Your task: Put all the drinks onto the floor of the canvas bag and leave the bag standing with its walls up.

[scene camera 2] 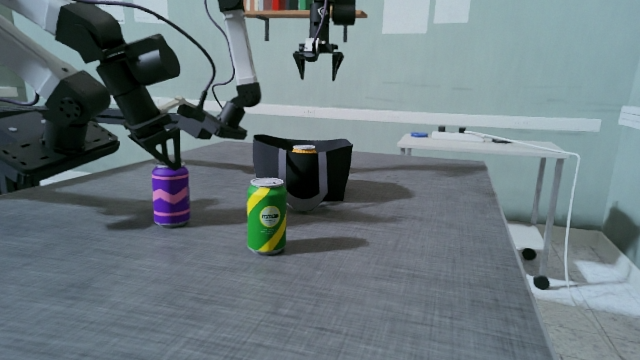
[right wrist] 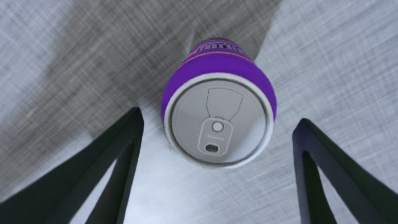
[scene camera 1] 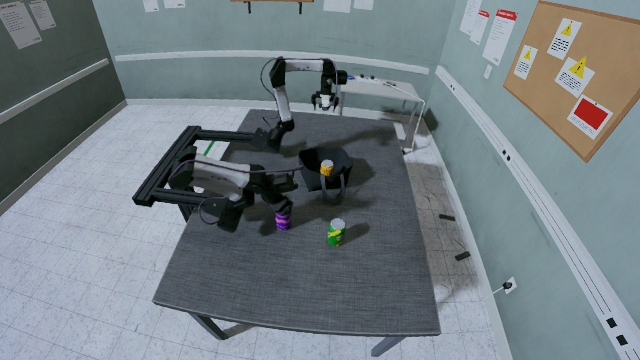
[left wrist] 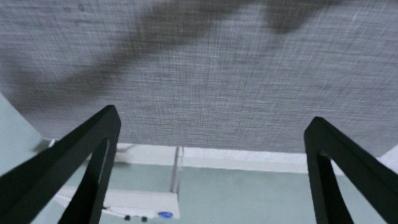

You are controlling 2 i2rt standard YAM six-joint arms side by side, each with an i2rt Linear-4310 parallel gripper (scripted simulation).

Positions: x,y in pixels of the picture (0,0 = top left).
Labels:
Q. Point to a black canvas bag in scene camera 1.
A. At 311,159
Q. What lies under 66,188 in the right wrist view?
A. The right gripper.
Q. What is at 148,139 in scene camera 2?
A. The right gripper.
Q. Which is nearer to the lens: the black canvas bag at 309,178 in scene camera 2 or the purple can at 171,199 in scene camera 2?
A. The purple can.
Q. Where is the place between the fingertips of the left gripper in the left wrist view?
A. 213,118

